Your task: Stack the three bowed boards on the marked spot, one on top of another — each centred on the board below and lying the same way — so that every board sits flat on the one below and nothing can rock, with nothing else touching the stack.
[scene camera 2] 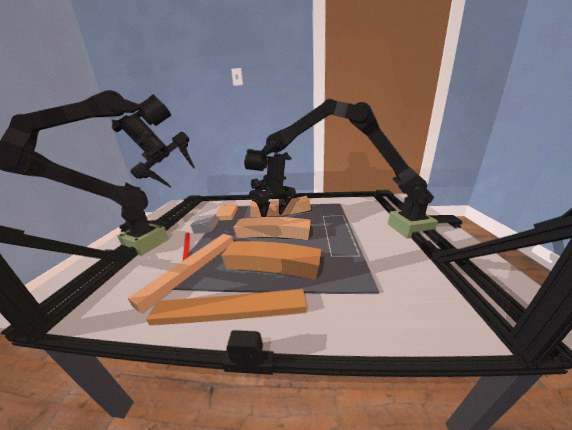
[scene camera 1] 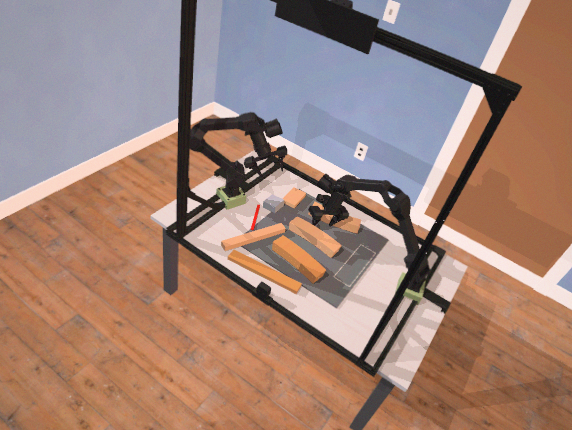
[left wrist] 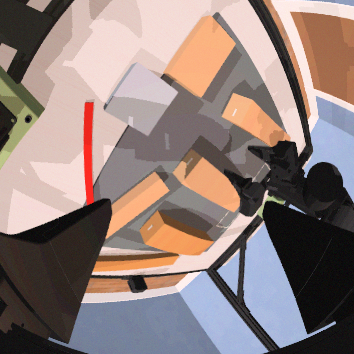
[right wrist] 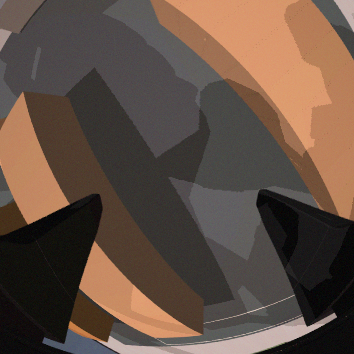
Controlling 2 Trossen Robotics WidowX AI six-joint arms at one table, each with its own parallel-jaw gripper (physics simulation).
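Frame: origin at the left arm's base, x ahead, y left, z up, level; metres.
Seen in the pictures: left gripper, fingertip midpoint: (scene camera 2: 182,177) (scene camera 1: 272,174) (left wrist: 189,208); right gripper, fingertip midpoint: (scene camera 2: 272,216) (scene camera 1: 321,225) (left wrist: 236,157) (right wrist: 180,199); left arm's base, origin of the base link: (scene camera 2: 141,231) (scene camera 1: 231,191); right arm's base, origin of the base link: (scene camera 2: 413,215) (scene camera 1: 412,284).
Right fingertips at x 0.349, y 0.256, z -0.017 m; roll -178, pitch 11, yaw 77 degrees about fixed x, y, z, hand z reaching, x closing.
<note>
Offsets run from my right fingertips to a thing's top centre. "pt": to the spot under its first point.
Three orange bowed boards lie apart on the dark mat: a back one @[dx -0.017, dy +0.094, dz +0.025 m] (scene camera 1: 351,224) (scene camera 2: 300,206) (right wrist: 250,35), a middle one @[dx +0.034, dy -0.069, dz +0.023 m] (scene camera 1: 315,237) (scene camera 2: 272,228) (right wrist: 75,150) and a thick front one @[dx +0.105, dy -0.213, dz +0.025 m] (scene camera 1: 299,259) (scene camera 2: 272,257). The marked spot, a thin white rectangle outline @[pt dx +0.200, dy -0.003, dz -0.028 m] (scene camera 1: 348,260) (scene camera 2: 327,236), lies to their right on the mat and bears no board. My right gripper (scene camera 1: 323,223) (scene camera 2: 273,214) (right wrist: 180,199) is open and empty, pointing down by the back and middle boards. My left gripper (scene camera 1: 268,169) (scene camera 2: 182,177) (left wrist: 189,208) is open and empty, raised high at the left.
A straight board (scene camera 1: 253,236) (scene camera 2: 180,274) lies across the mat's left edge, another @[dx +0.084, dy -0.361, dz -0.016 m] (scene camera 1: 264,271) (scene camera 2: 227,307) in front. A grey block @[dx -0.225, dy -0.102, dz +0.010 m] (scene camera 1: 273,203) (left wrist: 142,97), a short orange block @[dx -0.224, dy +0.018, dz -0.007 m] (scene camera 1: 295,197) (left wrist: 201,55) and a red strip @[dx -0.198, dy -0.217, dz -0.021 m] (scene camera 1: 255,217) (left wrist: 88,150) lie toward the left. A black frame surrounds the table.
</note>
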